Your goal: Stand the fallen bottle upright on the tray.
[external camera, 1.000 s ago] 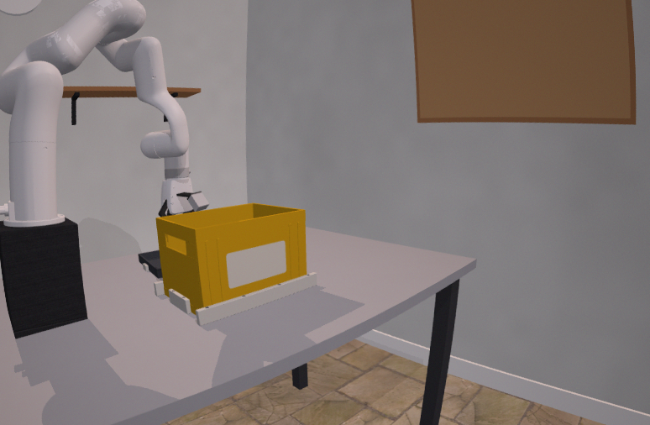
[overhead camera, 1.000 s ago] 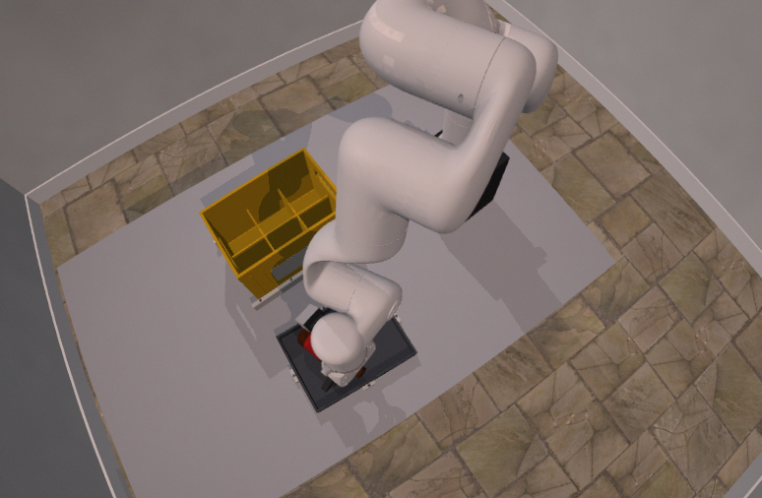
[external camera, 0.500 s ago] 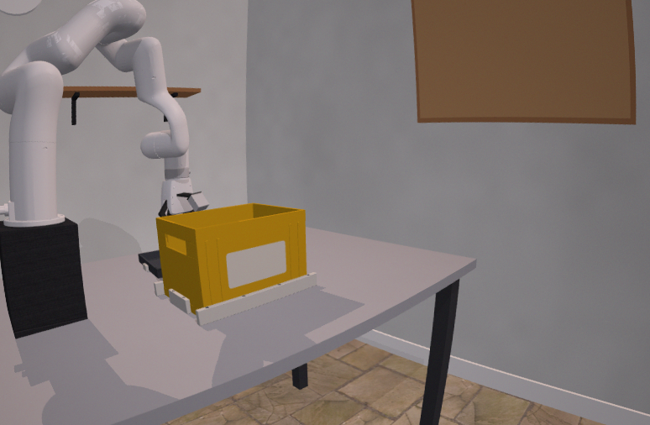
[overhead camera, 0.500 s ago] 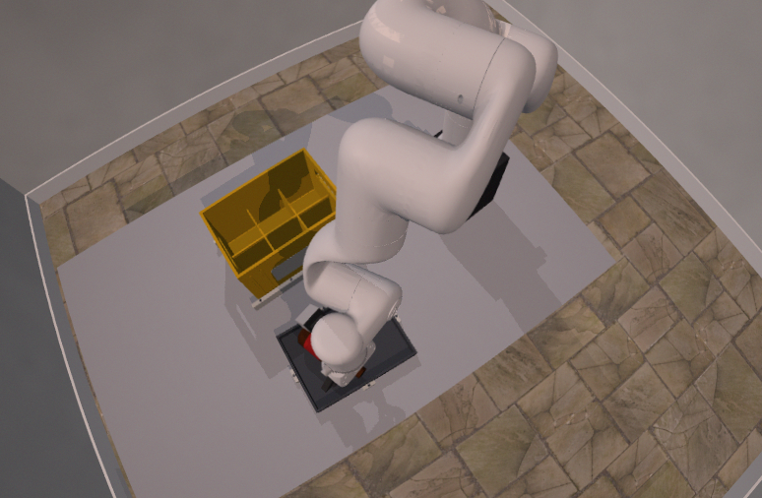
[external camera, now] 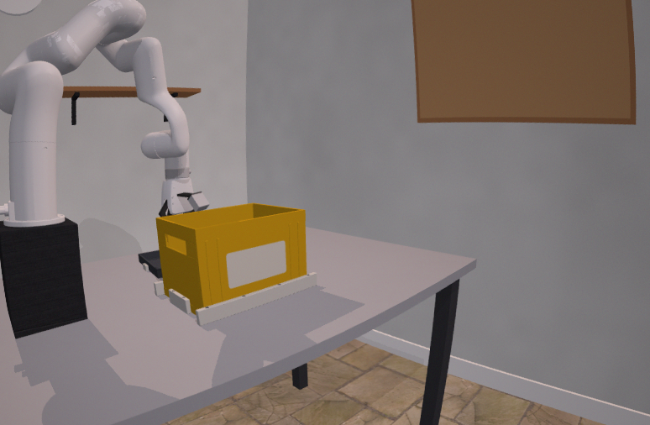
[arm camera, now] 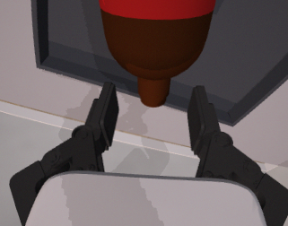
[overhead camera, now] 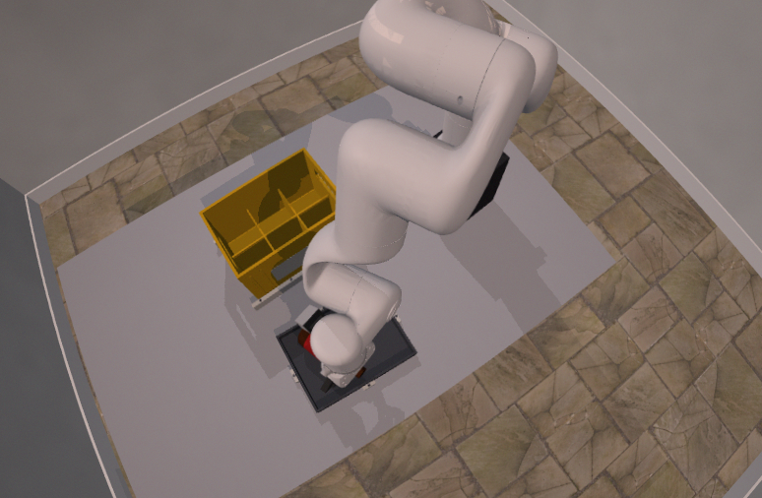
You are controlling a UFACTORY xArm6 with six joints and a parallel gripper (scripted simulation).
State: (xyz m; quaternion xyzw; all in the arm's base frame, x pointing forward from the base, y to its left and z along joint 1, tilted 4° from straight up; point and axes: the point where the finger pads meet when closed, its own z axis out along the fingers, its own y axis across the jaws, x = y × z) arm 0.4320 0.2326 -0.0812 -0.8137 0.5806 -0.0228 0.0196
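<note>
My hand is 50 mm to the left of the brown bottle, 40 mm above it and 20 mm short of it. Round my hand: yellow crate: 350 mm to the right, 20 mm behind; dark tray: 70 mm below, 50 mm to the right, 10 mm behind.
</note>
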